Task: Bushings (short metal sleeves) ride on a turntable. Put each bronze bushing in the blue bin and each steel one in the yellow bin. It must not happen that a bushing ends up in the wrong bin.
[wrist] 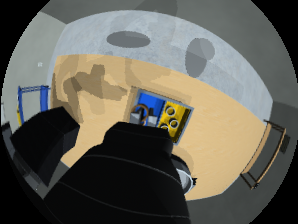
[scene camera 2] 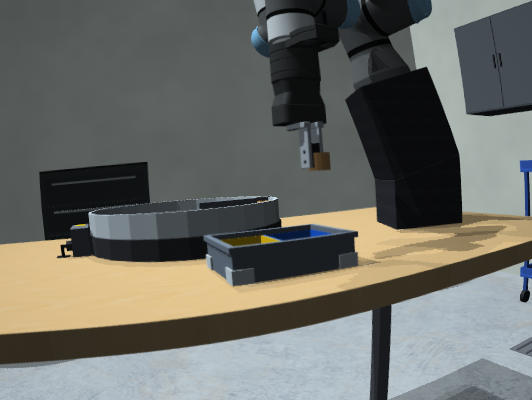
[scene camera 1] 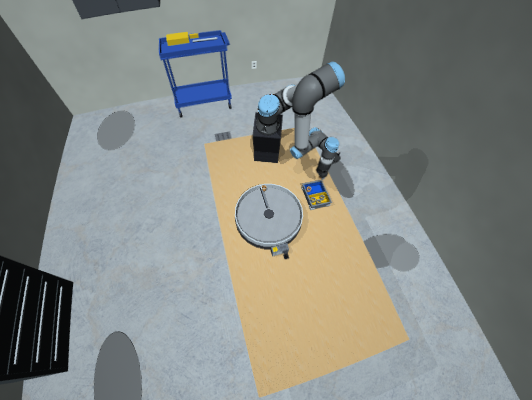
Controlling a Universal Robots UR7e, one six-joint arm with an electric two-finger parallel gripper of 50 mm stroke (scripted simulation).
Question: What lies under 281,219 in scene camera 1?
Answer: A turntable.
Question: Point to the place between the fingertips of the gripper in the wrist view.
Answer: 146,112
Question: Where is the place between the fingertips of the gripper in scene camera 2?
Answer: At 313,167
